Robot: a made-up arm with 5 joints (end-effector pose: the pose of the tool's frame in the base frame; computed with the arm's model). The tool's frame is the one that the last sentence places.
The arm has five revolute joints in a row. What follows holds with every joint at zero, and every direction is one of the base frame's.
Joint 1 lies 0.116 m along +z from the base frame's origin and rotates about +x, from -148.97 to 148.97 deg.
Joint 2 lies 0.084 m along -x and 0.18 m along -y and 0.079 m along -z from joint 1 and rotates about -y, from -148.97 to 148.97 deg.
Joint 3 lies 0.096 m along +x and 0.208 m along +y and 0.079 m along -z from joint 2 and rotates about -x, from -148.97 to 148.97 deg.
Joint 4 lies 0.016 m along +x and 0.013 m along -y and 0.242 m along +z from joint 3 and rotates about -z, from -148.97 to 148.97 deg.
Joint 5 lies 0.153 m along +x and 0.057 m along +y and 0.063 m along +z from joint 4 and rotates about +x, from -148.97 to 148.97 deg.
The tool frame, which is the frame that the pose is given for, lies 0.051 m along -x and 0.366 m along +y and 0.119 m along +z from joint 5; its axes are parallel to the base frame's.
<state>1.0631 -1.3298 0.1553 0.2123 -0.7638</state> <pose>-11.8 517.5 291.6 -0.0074 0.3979 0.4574 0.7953</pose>
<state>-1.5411 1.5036 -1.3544 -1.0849 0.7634</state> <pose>-330.7 -130.9 672.8 0.0074 0.3221 0.9008 0.2912</pose>
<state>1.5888 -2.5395 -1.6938 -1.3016 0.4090</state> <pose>91.8 2.3 -433.3 -0.7990 -0.5568 0.1691 0.1517</pose>
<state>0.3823 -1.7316 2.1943 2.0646 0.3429</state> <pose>-314.7 741.3 -48.0 -0.2952 -0.3187 0.0876 0.8964</pose>
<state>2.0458 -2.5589 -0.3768 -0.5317 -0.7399</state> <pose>31.9 61.7 526.5 0.4316 0.2556 0.8621 0.0720</pose>
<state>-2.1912 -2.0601 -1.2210 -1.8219 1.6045</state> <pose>59.9 54.3 768.7 0.5174 -0.0332 -0.1972 0.8320</pose>
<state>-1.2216 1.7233 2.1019 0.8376 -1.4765</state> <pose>-37.0 238.6 245.2 0.1068 0.4764 0.8003 0.3480</pose>
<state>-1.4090 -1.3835 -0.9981 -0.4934 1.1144</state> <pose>341.6 -224.8 561.8 0.3817 0.0131 -0.4715 0.7949</pose>
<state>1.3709 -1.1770 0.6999 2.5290 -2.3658</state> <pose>-214.5 92.1 123.4 -0.7115 0.6910 0.0920 0.0882</pose>
